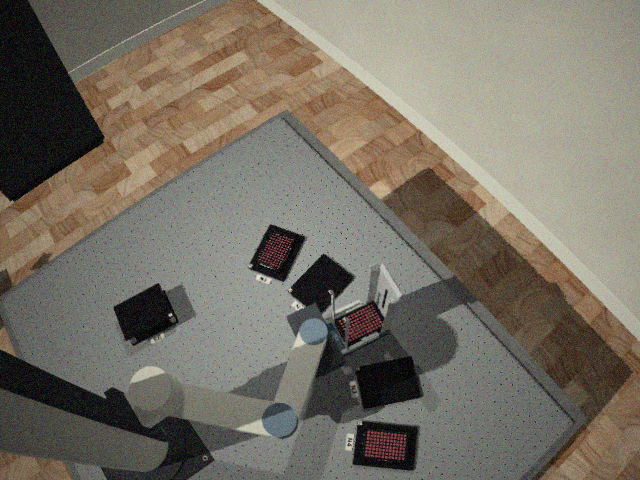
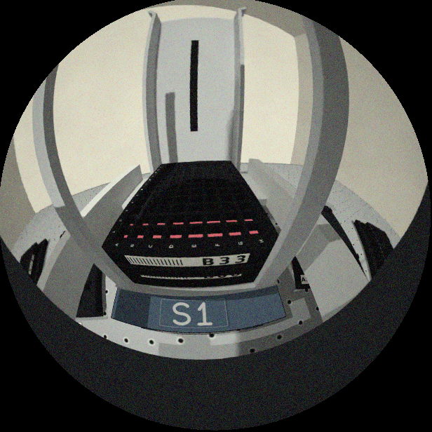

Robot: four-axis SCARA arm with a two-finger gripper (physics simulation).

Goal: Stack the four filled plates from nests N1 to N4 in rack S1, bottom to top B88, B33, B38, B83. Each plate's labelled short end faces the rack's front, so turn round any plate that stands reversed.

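Places are measured from the arm's base along level axes (x ahead, y left, z up), in metres.
Pixels of known places: gripper, fingertip midpoint: (image 1: 368,318); arm's base, origin of the base link: (image 1: 146,446).
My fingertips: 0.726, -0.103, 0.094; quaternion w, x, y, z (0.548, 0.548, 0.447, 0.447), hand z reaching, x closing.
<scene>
For each thing: its top centre in the pictures, then the offset to it from my fingertips, as dx, dy, dz. "spot": a spot on its surface instead. Level surfaces: height alone.
- plate B33, middle of its top: (image 1: 361,322) -0.024, +0.005, -0.003
- rack S1, surface spot: (image 1: 390,281) spot: +0.043, -0.010, +0.212
- plate with pink wells, middle of its top: (image 1: 275,249) -0.065, +0.362, -0.055
- pink-welled plate, middle of its top: (image 1: 385,445) -0.181, -0.297, -0.055
- N3, middle of its top: (image 1: 388,381) -0.061, -0.165, -0.060
- raised black block, middle of its top: (image 1: 140,310) -0.511, +0.430, -0.012
- perforated table, its level: dz -0.082
My gripper (image 1: 356,324) (image 2: 192,168) is shut on plate B33 (image 1: 363,320) (image 2: 192,212), inside rack S1 (image 1: 390,281) (image 2: 215,75). B33's labelled short end faces the rack's blue S1 front. A second plate's label strip (image 2: 190,276) shows directly beneath it, mostly covered and not fully readable. Whether B33 fully rests on that plate is hard to tell. A plate with pink wells (image 1: 277,251) sits in the nest left of nest N2. Another pink-welled plate (image 1: 386,445) sits in nest N4. Nests N2 (image 1: 322,281) and N3 (image 1: 389,382) show no pink wells. The unheld plates' codes are unreadable.
The rack's tall back panel and low side walls stand close around the held plate. A raised black block (image 1: 147,312) stands at the left of the perforated table (image 1: 206,217). The arm's forearm (image 1: 299,374) reaches over the table near N3.
</scene>
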